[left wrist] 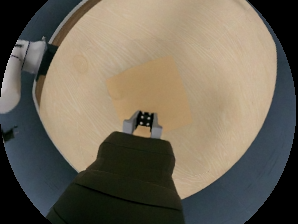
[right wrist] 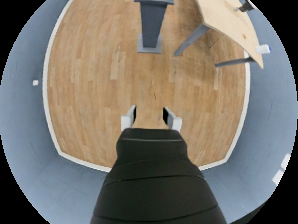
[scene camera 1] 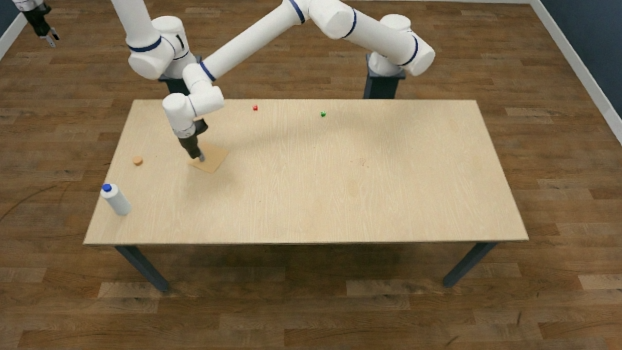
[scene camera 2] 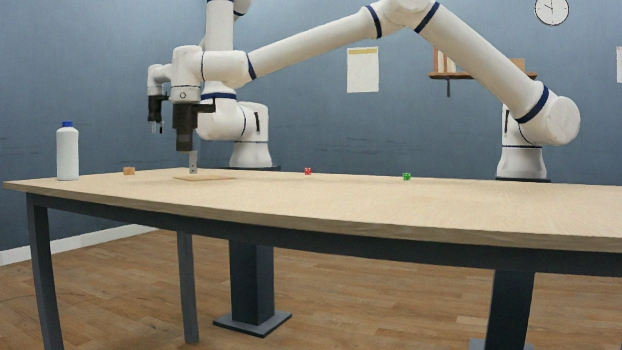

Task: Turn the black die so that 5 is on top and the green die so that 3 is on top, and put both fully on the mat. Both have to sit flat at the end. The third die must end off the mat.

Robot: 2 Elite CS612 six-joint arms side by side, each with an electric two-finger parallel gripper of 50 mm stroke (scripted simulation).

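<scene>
In the pictures you'd find a tan mat and a white bottle, along with my right gripper and my left gripper. The left wrist view shows my left gripper too.
</scene>
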